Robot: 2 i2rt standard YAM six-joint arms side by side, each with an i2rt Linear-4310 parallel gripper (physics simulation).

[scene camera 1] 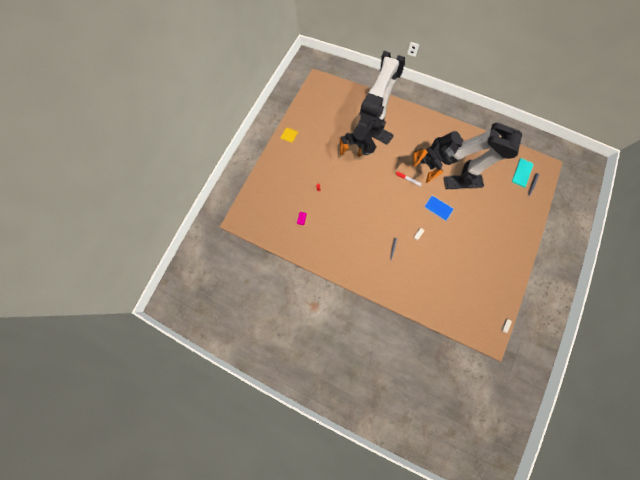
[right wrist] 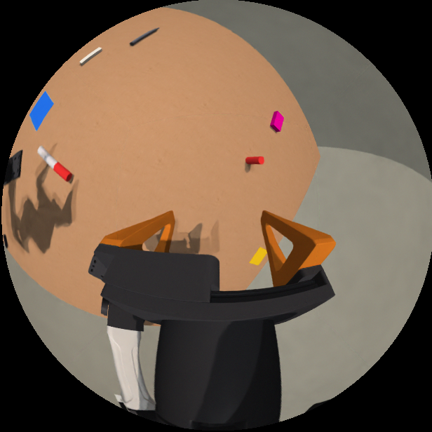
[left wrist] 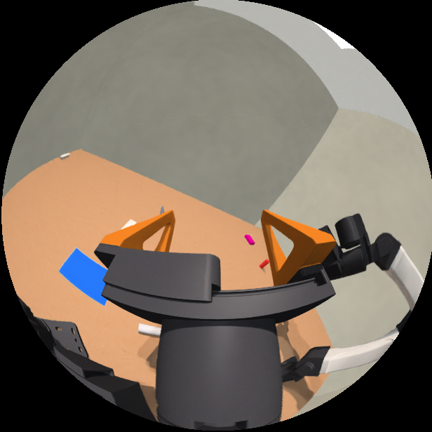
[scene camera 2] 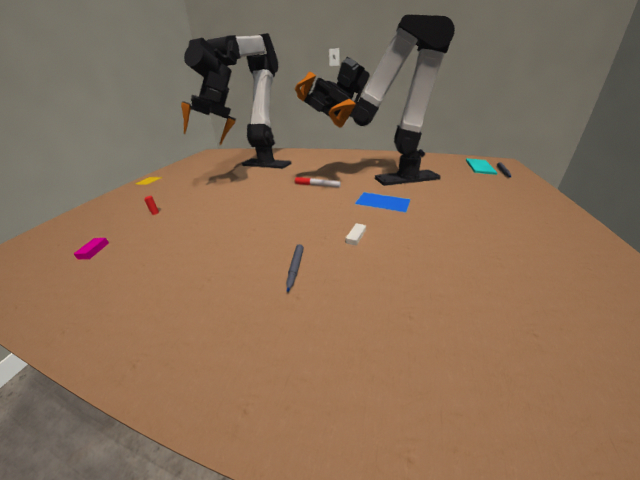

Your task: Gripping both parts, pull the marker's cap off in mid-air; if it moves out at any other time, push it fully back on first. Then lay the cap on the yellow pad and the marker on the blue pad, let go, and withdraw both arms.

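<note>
The marker lies on the table, its white body joined to the red cap. The left wrist view hides the cap. The yellow pad lies at the left in scene camera 1, the blue pad right of the marker. My left gripper is open and empty, raised above the table near the marker. My right gripper is open and empty, raised between yellow pad and marker.
A loose red cylinder and a magenta block lie at the left. A grey pen and a white block lie near the blue pad. A teal block lies beside a dark pen.
</note>
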